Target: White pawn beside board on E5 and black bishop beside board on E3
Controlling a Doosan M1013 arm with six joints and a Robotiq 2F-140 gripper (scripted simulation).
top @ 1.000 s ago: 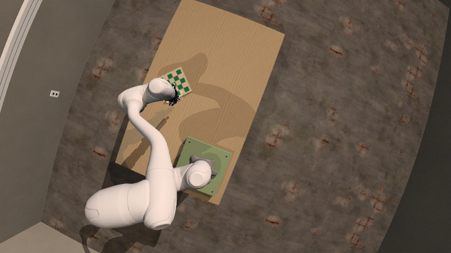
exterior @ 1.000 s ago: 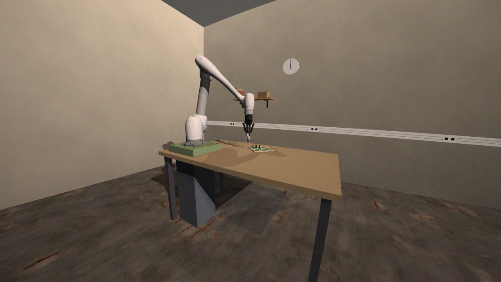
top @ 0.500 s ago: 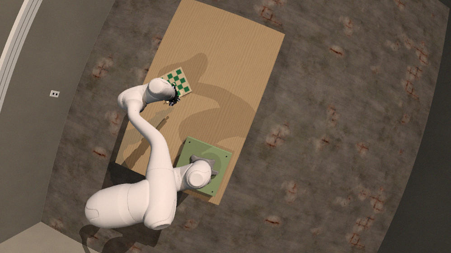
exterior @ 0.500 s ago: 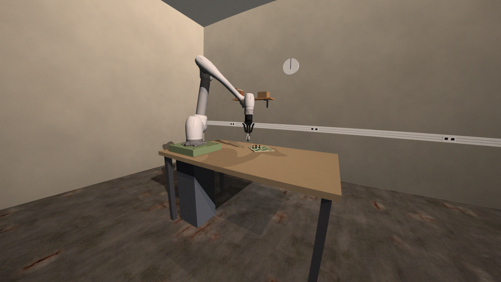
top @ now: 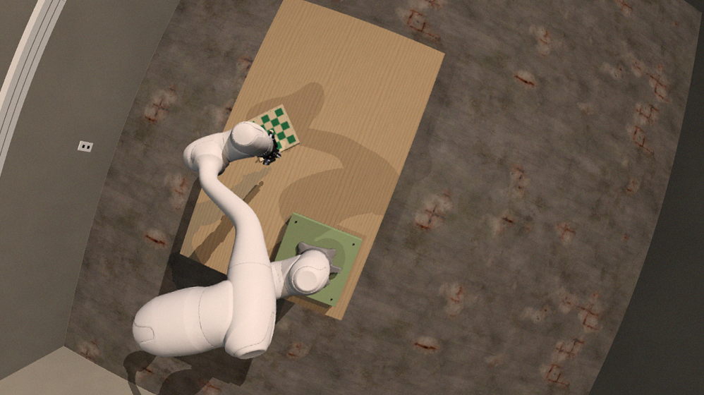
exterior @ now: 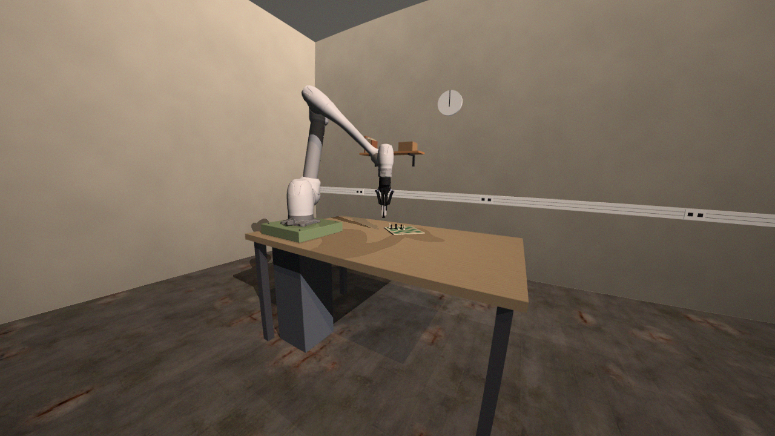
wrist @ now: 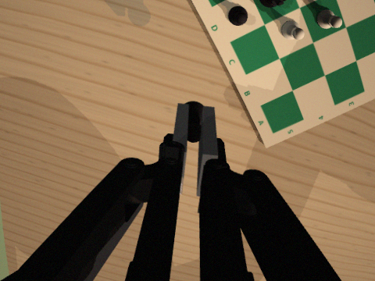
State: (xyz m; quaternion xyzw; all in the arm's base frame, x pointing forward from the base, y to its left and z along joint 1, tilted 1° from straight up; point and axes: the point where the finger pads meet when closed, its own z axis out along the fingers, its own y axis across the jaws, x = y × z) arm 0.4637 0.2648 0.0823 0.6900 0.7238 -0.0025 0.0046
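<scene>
My gripper is now 110 mm short of the chessboard, 90 mm to the right of it and 140 mm above it.
</scene>
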